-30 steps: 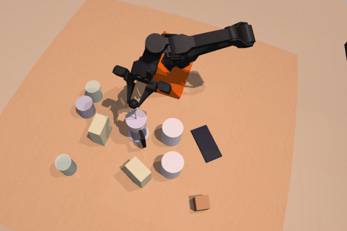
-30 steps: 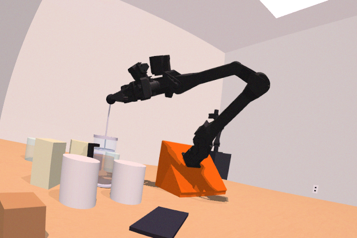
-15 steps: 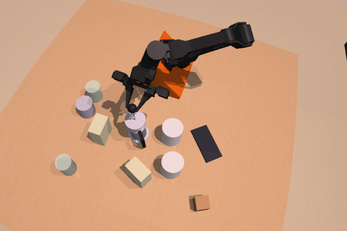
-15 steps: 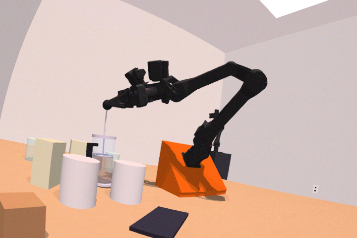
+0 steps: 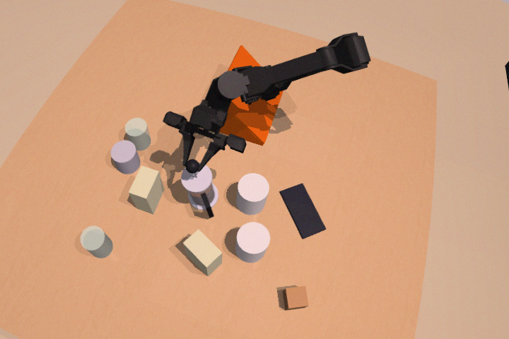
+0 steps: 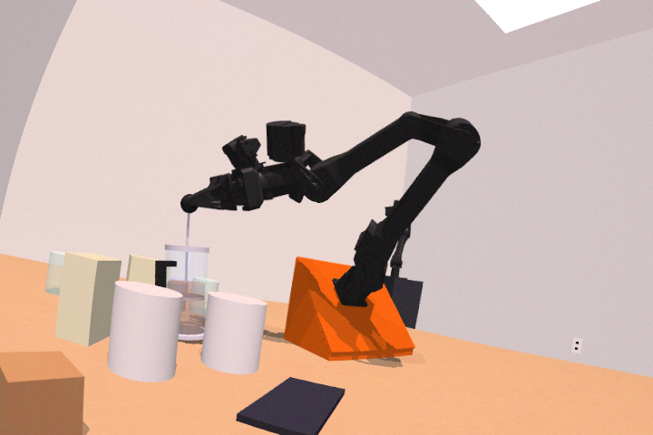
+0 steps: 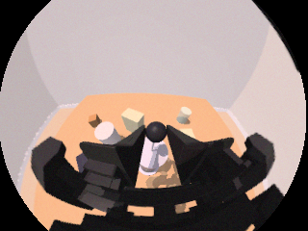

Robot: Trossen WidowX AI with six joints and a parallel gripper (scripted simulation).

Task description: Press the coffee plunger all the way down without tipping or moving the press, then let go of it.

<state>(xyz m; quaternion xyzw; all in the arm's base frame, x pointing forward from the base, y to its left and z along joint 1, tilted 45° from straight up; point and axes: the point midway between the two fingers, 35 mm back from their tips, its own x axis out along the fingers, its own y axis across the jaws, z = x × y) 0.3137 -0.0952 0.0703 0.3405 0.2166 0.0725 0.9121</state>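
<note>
The coffee press lies 110 mm below my gripper tip, 20 mm to the left of it and 10 mm behind it. From my gripper tip the other things lie so: brown cube 320 mm to the left, 190 mm below, 160 mm ahead; dark slab 280 mm to the left, 210 mm below, 90 mm behind.
</note>
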